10 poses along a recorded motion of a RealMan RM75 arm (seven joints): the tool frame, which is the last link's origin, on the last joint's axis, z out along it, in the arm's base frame.
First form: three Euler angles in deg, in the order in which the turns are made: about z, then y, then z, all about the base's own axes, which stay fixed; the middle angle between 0 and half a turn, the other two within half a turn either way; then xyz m.
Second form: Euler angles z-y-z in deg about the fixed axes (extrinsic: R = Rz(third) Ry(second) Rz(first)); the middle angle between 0 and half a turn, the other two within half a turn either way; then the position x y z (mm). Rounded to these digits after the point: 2 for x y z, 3 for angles.
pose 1, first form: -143.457, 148.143, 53.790, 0.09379, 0.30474, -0.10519
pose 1, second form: -143.457, 148.143, 53.790, 93.79, 304.74, -105.19
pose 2, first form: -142.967, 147.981, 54.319, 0.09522, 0.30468, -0.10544
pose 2, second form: -142.967, 147.981, 54.319, 95.22, 304.68, -105.44
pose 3, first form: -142.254, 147.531, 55.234, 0.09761, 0.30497, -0.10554
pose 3, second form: -142.254, 147.531, 55.234, 97.61, 304.97, -105.54
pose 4, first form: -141.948, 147.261, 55.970, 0.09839, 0.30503, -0.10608
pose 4, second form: -141.948, 147.261, 55.970, 98.39, 305.03, -106.08
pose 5, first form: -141.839, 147.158, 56.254, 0.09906, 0.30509, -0.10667
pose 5, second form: -141.839, 147.158, 56.254, 99.06, 305.09, -106.67
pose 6, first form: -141.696, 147.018, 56.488, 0.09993, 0.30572, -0.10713
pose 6, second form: -141.696, 147.018, 56.488, 99.93, 305.72, -107.13
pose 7, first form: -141.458, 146.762, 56.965, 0.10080, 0.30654, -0.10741
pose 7, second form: -141.458, 146.762, 56.965, 100.80, 306.54, -107.41
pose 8, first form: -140.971, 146.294, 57.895, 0.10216, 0.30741, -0.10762
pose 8, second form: -140.971, 146.294, 57.895, 102.16, 307.41, -107.62
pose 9, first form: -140.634, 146.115, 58.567, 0.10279, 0.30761, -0.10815
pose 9, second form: -140.634, 146.115, 58.567, 102.79, 307.61, -108.15
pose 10, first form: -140.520, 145.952, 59.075, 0.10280, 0.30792, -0.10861
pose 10, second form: -140.520, 145.952, 59.075, 102.80, 307.92, -108.61
